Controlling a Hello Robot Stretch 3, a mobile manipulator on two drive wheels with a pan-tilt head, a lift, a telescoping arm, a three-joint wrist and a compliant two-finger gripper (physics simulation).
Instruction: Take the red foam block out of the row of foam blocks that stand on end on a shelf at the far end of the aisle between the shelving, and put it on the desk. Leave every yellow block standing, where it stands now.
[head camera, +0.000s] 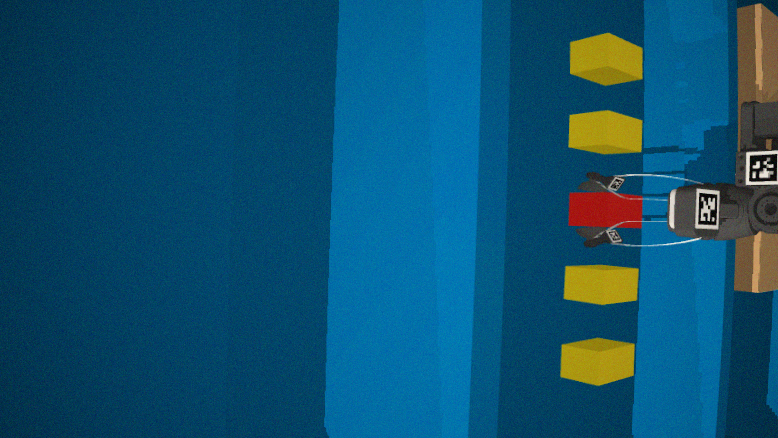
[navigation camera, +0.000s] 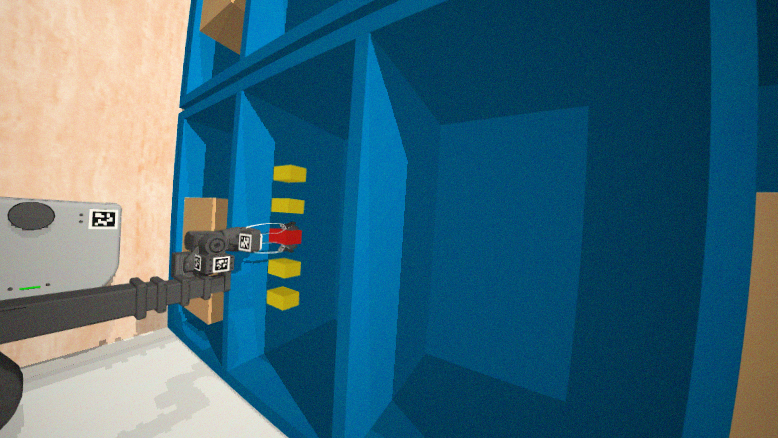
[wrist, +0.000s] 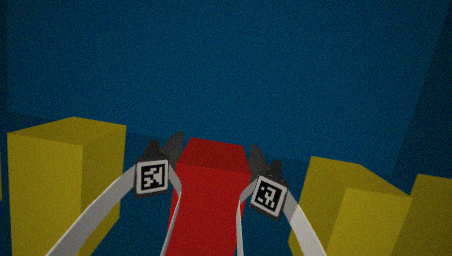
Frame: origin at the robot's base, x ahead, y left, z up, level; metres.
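Where they show: gripper, fingertip midpoint: (head camera: 579, 209) (navigation camera: 297, 236); robot's base, link origin: (navigation camera: 33, 214).
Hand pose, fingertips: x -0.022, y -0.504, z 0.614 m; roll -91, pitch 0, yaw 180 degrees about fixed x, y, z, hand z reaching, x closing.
Note:
Each offset is from my fingertips to the centre of the thing. "*": to the spot under its first point.
The red foam block {dy +0.020, dx +0.000, dz -0.035 m} (head camera: 601, 210) (navigation camera: 285, 236) (wrist: 207, 210) stands on end in the middle of the row. Two yellow blocks {dy +0.016, dx -0.211, dz -0.035 m} (head camera: 605, 59) {dy +0.016, dx -0.107, dz -0.035 m} (head camera: 604, 132) {dy +0.019, dx +0.209, dz -0.035 m} (navigation camera: 289, 173) {dy +0.018, dx +0.101, dz -0.035 m} (navigation camera: 287, 206) stand on one side of it and two yellow blocks (head camera: 600, 284) (head camera: 597, 361) (navigation camera: 284, 268) (navigation camera: 283, 298) on the other, all upright. My gripper (head camera: 591, 210) (navigation camera: 289, 236) (wrist: 214, 155) is shut on the red block, one finger pad against each side. In the wrist view, the nearest yellow blocks (wrist: 45, 190) (wrist: 372, 220) stand apart from my fingers. The red block's foot is hidden. I cannot make out the desk.
Blue shelving {* dy +0.082, dx +0.022, dz +0.377 m} (head camera: 402, 217) (navigation camera: 375, 217) has upright-looking boards on both sides of the row in the picture. A brown box {* dy +0.140, dx +0.074, dz -0.268 m} (head camera: 754, 266) (navigation camera: 204, 209) lies beneath my wrist in the neighbouring bay. Another brown box {* dy +0.120, dx +0.814, dz -0.382 m} (navigation camera: 225, 21) is at the top. A pale surface (navigation camera: 108, 402) is at the lower left.

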